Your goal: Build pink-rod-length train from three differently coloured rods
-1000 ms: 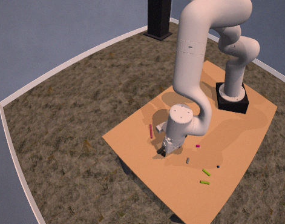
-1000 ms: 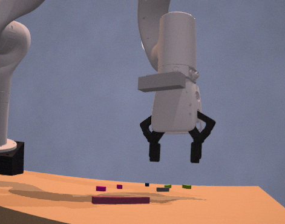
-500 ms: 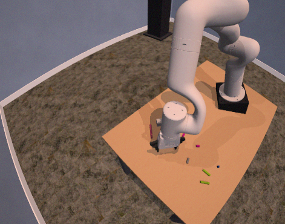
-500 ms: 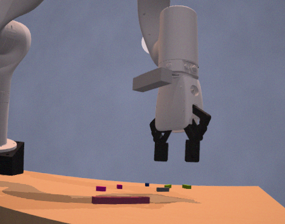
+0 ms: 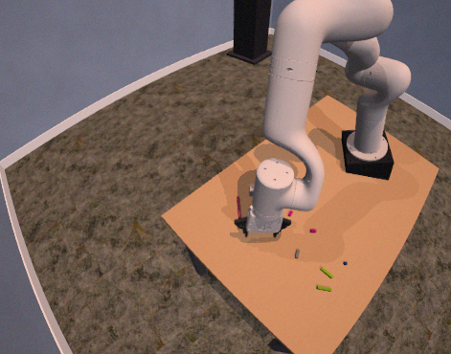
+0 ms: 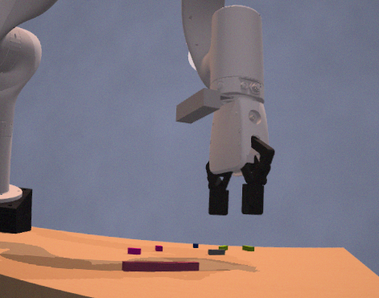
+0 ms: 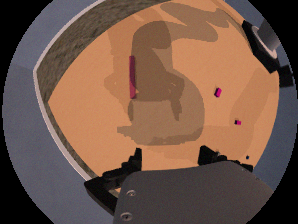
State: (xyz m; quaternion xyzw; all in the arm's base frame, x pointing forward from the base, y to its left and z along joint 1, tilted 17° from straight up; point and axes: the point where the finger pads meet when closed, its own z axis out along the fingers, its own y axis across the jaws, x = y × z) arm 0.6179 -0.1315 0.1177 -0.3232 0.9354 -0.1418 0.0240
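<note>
Now: the blue rod 110 mm behind my hand, 300 mm to the left of it and 80 mm below it. Round my hand: grey rod: 40 mm behind, 140 mm to the left, 80 mm below; pink rod: 60 mm behind, 130 mm to the right, 80 mm below.
</note>
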